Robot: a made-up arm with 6 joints.
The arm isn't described. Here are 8 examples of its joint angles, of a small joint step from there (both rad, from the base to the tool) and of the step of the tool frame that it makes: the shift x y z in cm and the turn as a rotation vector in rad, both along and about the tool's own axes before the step.
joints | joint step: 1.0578 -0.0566 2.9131 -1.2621 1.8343 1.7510 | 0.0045 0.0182 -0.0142 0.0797 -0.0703 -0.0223
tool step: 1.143 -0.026 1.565 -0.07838 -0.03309 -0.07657
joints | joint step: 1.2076 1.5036 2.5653 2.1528 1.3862 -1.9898 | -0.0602 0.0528 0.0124 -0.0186 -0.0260 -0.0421
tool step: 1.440 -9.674 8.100 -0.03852 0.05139 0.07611
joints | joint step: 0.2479 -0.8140 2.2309 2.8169 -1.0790 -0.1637 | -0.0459 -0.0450 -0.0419 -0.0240 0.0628 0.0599
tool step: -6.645 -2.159 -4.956 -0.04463 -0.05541 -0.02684
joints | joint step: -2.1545 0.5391 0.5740 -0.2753 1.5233 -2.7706 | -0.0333 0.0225 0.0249 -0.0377 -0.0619 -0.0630
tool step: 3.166 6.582 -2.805 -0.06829 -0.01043 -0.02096
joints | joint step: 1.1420 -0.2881 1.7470 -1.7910 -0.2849 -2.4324 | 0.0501 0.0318 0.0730 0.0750 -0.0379 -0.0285
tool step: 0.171 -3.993 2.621 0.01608 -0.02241 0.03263
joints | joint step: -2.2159 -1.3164 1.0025 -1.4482 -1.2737 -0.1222 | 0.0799 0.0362 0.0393 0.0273 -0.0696 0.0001
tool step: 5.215 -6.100 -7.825 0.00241 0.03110 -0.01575
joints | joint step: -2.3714 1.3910 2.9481 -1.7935 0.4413 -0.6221 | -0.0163 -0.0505 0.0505 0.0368 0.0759 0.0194
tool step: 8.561 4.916 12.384 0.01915 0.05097 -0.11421
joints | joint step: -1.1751 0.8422 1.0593 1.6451 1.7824 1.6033 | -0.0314 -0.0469 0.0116 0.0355 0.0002 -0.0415
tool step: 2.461 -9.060 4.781 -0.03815 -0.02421 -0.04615
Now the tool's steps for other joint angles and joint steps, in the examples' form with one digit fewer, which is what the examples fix.
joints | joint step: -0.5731 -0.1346 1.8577 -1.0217 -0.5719 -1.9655 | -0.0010 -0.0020 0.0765 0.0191 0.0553 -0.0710
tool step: 5.11 -5.62 9.02 0.0393 0.0954 -0.0352
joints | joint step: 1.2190 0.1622 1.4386 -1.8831 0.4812 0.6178 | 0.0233 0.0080 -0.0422 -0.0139 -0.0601 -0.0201
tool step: -3.90 -6.28 3.77 0.0337 0.0619 0.0478
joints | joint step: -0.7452 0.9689 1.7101 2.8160 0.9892 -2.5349 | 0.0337 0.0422 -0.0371 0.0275 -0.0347 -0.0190
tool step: -3.11 8.60 11.34 0.0172 0.0480 -0.0056
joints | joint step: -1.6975 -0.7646 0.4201 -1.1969 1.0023 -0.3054 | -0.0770 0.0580 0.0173 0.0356 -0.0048 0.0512
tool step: -5.07 -4.76 1.31 0.1084 -0.0605 -0.1055
